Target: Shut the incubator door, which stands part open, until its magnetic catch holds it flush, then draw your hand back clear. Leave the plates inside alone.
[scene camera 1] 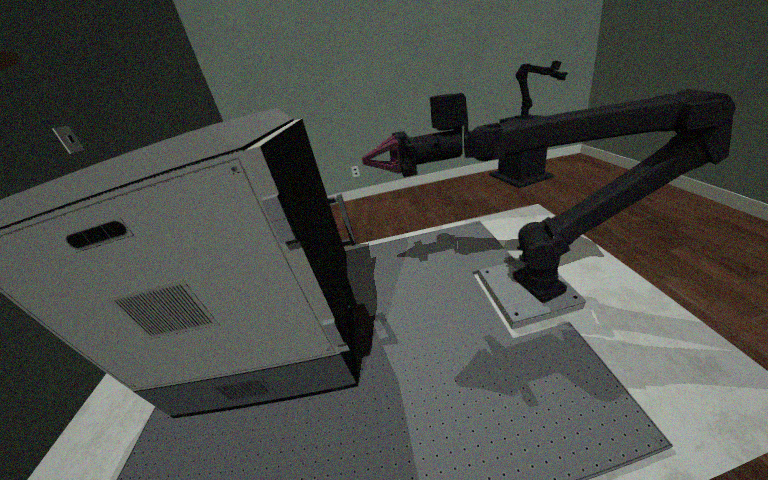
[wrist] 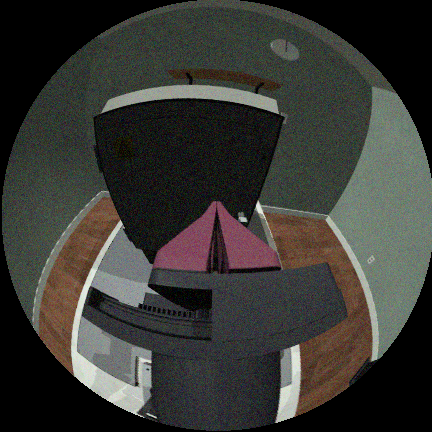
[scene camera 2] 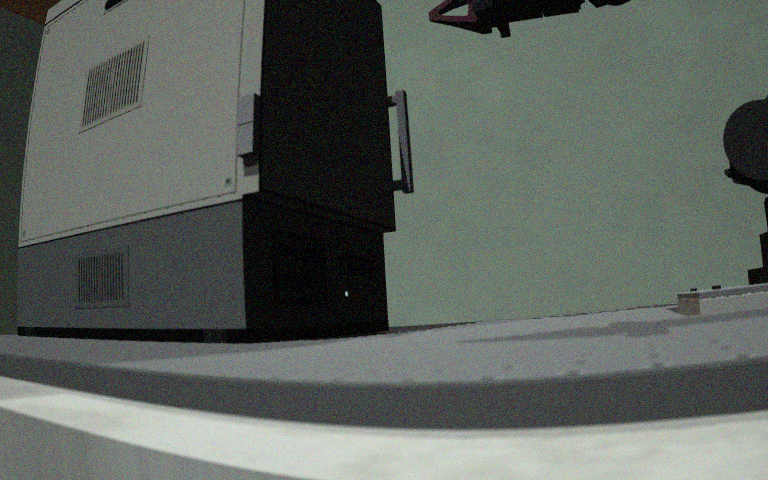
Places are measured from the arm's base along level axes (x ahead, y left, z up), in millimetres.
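Pixels of known places: gripper, fingertip midpoint: (scene camera 1: 362, 161) (wrist: 215, 206) (scene camera 2: 429, 17); arm's base, link origin: (scene camera 1: 538, 283).
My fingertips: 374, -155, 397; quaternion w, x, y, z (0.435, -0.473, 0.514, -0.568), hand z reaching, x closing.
Ahead of a thing's pixels: the offset from my fingertips to its top centre, as dx, dy, dz. "*": to the spot under its first point. Level surfaces: height alone.
The incubator @(+360, +17, +137) (scene camera 1: 164, 345) (scene camera 2: 186, 164) (wrist: 192, 92) stands at the left in both scene views. Its door (scene camera 1: 308, 226) (scene camera 2: 322, 113) (wrist: 182, 150) lies across the front, its face in deep shadow. It looks flush or nearly so, with a thin dark seam along the top; the catch is hidden. The door's grey handle @(* +66, -65, -150) (scene camera 1: 345, 220) (scene camera 2: 403, 141) (wrist: 242, 218) sticks out at the far edge from the hinges. My gripper (scene camera 1: 364, 160) (scene camera 2: 431, 16) (wrist: 215, 206) is shut and empty, in the air in front of the door's upper part, apart from door and handle. The plates inside are hidden.
My arm's base plate (scene camera 1: 498, 300) is bolted on the perforated board @(dz -414) (scene camera 1: 470, 441). A second small arm stands on a dark pedestal (scene camera 1: 518, 164) beyond the table. A wooden shelf (wrist: 225, 76) hangs on the wall behind the incubator.
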